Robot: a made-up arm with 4 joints.
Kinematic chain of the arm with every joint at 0, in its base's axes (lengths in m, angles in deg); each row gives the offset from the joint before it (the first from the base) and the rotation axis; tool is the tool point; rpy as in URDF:
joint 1: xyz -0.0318 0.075 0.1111 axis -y
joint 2: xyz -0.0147 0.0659 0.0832 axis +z
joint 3: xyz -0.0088 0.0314 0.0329 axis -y
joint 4: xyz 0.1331 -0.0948 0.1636 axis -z
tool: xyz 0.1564 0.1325 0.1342 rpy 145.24 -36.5 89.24
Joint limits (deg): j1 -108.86..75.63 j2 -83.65..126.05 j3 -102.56..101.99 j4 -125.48..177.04
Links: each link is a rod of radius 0.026 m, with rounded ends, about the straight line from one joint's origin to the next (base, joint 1, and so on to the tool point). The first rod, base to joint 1, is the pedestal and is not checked.
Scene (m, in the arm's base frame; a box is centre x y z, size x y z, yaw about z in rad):
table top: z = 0
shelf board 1: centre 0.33 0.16 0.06 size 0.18 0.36 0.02 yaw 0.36
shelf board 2: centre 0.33 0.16 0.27 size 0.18 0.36 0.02 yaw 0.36
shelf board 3: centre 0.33 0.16 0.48 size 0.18 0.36 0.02 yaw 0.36
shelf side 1: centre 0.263 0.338 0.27 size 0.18 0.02 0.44 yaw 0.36
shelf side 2: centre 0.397 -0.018 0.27 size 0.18 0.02 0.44 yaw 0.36
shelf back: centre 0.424 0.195 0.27 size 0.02 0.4 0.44 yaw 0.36
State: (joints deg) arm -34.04 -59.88 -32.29 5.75
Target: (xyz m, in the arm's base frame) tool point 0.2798 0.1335 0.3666
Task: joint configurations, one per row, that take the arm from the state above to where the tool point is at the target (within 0.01 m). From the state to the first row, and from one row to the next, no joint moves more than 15 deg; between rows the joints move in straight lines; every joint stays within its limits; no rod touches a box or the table.
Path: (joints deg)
1: -21.52 -61.59 -31.17 -1.93
2: -8.99 -63.30 -30.06 -9.61
3: 3.53 -65.01 -28.94 -17.29
4: 16.06 -66.72 -27.83 -24.97
5: 28.58 -68.43 -26.71 -32.65
6: 41.11 -70.15 -25.60 -40.32
7: 32.39 -58.56 -29.45 -39.11
8: 23.66 -46.97 -33.31 -37.89
9: 14.94 -35.38 -37.16 -36.67
10: 6.21 -23.79 -41.02 -35.46

